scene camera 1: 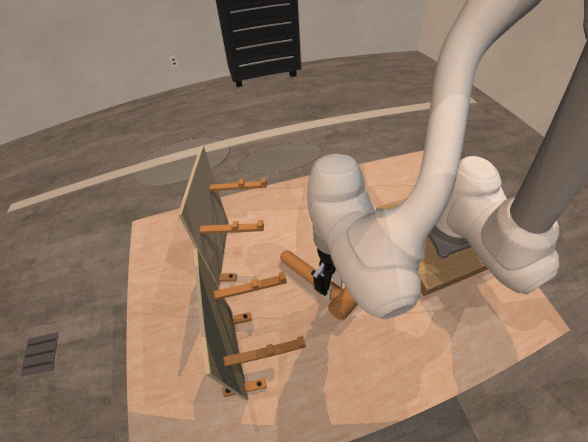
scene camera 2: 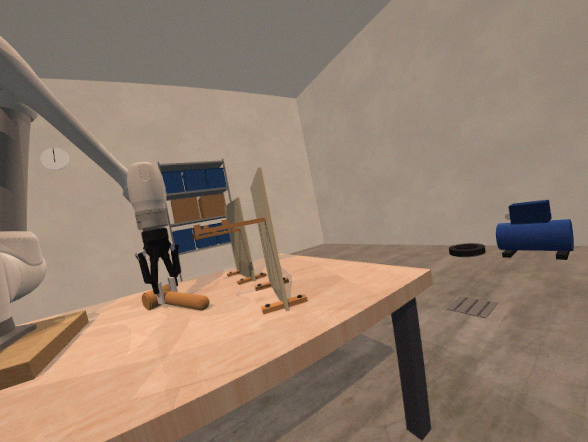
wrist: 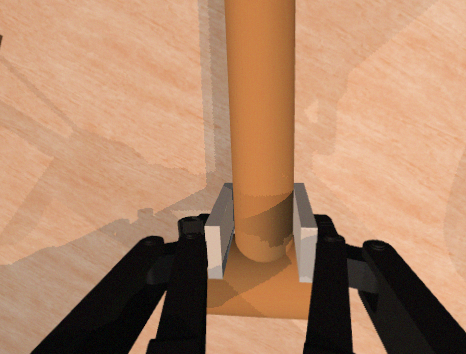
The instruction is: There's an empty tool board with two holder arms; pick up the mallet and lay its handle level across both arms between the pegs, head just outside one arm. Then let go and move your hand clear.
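Frame: origin at the arm's base, x ahead, y left, z up, level; metres.
Seen in the pictures: gripper, fingertip midpoint: (scene camera 1: 331,291) (scene camera 2: 169,300) (wrist: 263,202); arm's base, link origin: (scene camera 1: 449,229).
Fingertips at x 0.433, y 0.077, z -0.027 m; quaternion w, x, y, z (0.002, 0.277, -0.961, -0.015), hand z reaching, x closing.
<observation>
Offsets run from my fingertips to a thing's middle. Level surfaces: height alone.
The orange-brown mallet @(dx +0.030, dy -0.047, dz +0.008 m) (scene camera 1: 297,266) (scene camera 2: 186,300) (wrist: 262,100) lies on the table, its handle pointing toward the boards. My gripper (scene camera 1: 334,288) (scene camera 2: 167,292) (wrist: 263,202) points down and is shut on the handle right beside the head; the arm partly hides the head in scene camera 1. Two upright tool boards stand side by side, both without tools: one board @(dx +0.233, dy -0.219, dz +0.147 m) (scene camera 1: 200,205) (scene camera 2: 260,205) has two holder arms (scene camera 1: 220,187) (scene camera 1: 217,229), and the other board @(dx +0.231, dy +0.103, dz +0.139 m) (scene camera 1: 217,320) (scene camera 2: 234,212) has two more holder arms (scene camera 1: 232,291) (scene camera 1: 247,356). The arms carry small pegs.
The wooden table @(dz -0.017 m) (scene camera 1: 160,300) (scene camera 2: 220,360) bears everything. The robot's base stands on a thick wooden slab (scene camera 1: 440,280) (scene camera 2: 45,350). The boards' feet (scene camera 1: 255,385) (scene camera 2: 285,304) stick out low on the table. A shelf rack with bins stands behind in scene camera 2.
</observation>
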